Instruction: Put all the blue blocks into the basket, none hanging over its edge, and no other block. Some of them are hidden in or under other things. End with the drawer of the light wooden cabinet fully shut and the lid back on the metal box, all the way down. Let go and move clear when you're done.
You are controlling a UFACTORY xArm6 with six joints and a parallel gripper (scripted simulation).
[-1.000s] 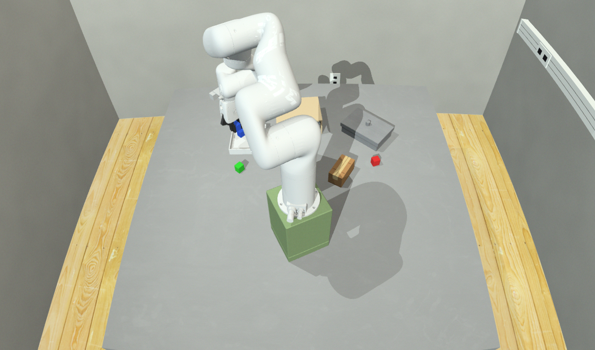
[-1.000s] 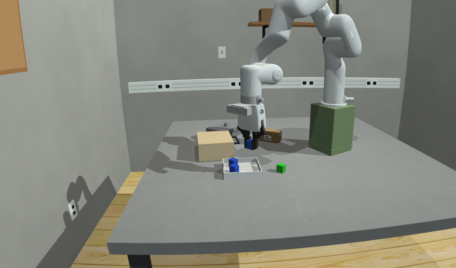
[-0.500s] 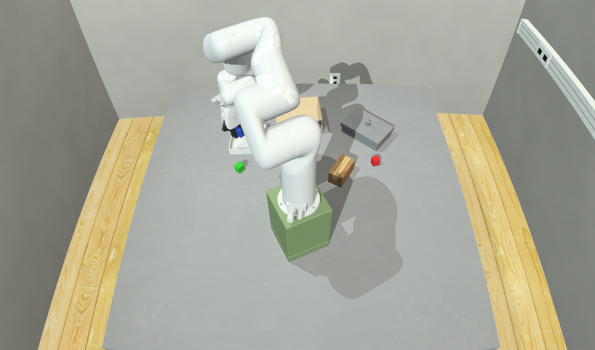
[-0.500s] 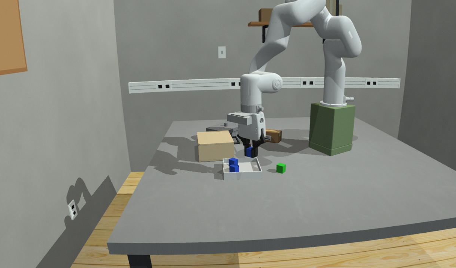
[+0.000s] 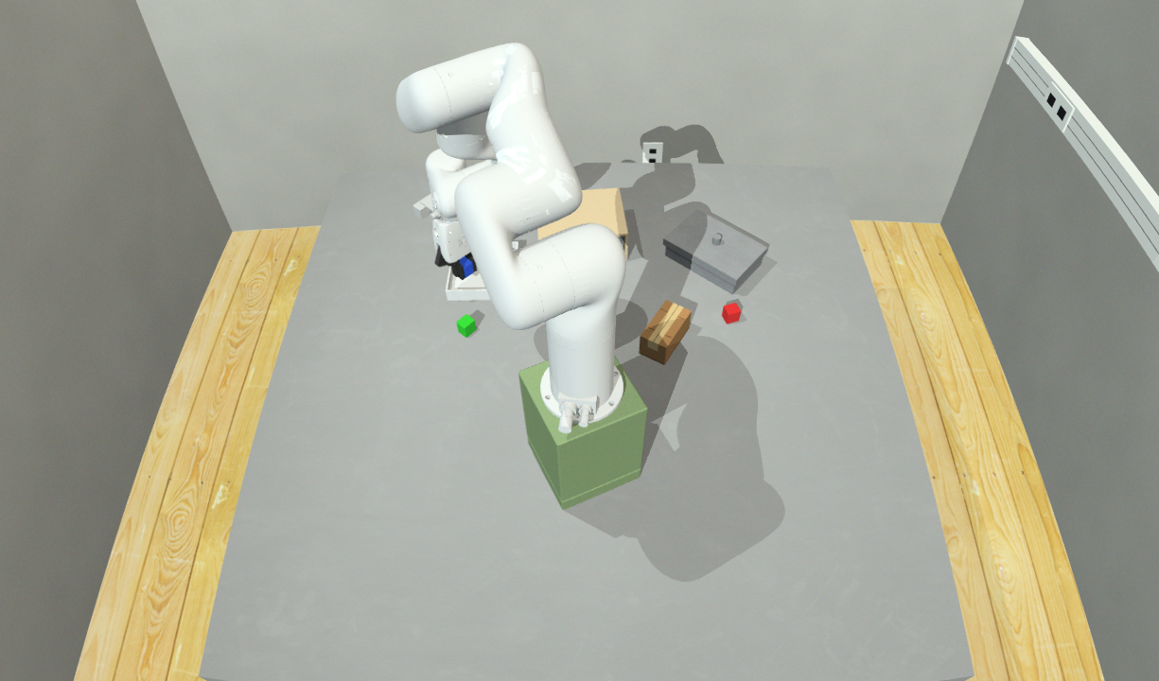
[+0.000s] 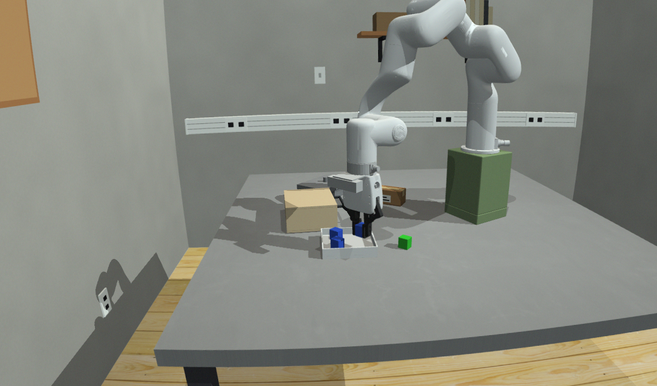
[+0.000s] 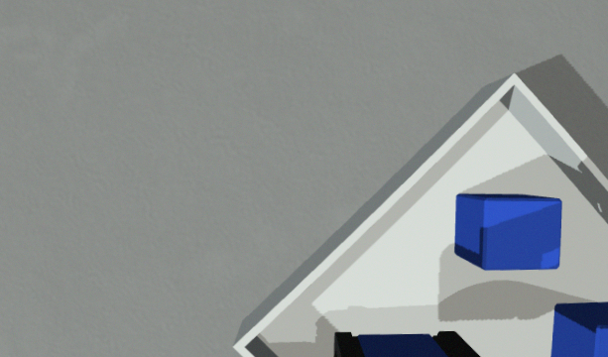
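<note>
The white basket is 50 mm below my hand, 40 mm ahead of it and 30 mm to the right of it. From my hand the other things lie so: light wooden cabinet (220 mm to the right, 160 mm ahead, 30 mm below); then brown cardboard box (420 mm to the right, 100 mm behind, 30 mm below); then grey metal lid (520 mm to the right, 140 mm ahead, 20 mm below).
</note>
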